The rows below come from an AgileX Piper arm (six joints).
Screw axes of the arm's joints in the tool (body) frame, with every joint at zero. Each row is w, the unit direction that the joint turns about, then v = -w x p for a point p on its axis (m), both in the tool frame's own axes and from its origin. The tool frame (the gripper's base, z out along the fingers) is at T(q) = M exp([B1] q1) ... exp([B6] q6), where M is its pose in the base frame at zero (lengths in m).
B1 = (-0.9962, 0, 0.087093, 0, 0.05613, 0)
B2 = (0, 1, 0, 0.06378, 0, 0.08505)
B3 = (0, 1, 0, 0.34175, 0, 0.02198)
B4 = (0, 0, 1, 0, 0, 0)
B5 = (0, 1, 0, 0.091, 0, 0)
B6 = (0, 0, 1, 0, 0, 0)
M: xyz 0.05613 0 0.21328 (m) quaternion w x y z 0.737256 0 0.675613 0
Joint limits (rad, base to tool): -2.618..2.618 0..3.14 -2.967..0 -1.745..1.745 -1.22..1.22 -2.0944..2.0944
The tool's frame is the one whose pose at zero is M.
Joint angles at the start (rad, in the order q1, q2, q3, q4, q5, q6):
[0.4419, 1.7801, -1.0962, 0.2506, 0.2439, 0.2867]
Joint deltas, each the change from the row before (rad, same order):
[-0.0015, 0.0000, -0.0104, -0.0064, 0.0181, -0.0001]
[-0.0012, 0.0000, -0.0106, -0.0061, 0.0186, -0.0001]
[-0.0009, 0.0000, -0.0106, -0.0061, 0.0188, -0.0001]
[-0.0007, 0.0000, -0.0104, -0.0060, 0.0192, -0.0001]
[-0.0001, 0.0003, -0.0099, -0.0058, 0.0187, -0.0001]
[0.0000, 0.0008, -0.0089, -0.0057, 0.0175, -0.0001]
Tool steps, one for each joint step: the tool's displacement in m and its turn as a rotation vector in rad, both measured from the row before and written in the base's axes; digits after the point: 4 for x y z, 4 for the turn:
[0.0008, 0.0000, 0.0018, -0.0057, 0.0052, 0.0058]
[0.0007, 0.0001, 0.0019, -0.0056, 0.0056, 0.0059]
[0.0007, 0.0002, 0.0019, -0.0058, 0.0057, 0.0062]
[0.0005, 0.0002, 0.0018, -0.0061, 0.0063, 0.0063]
[0.0004, 0.0004, 0.0016, -0.0062, 0.0066, 0.0065]
[0.0003, 0.0003, 0.0012, -0.0065, 0.0069, 0.0062]

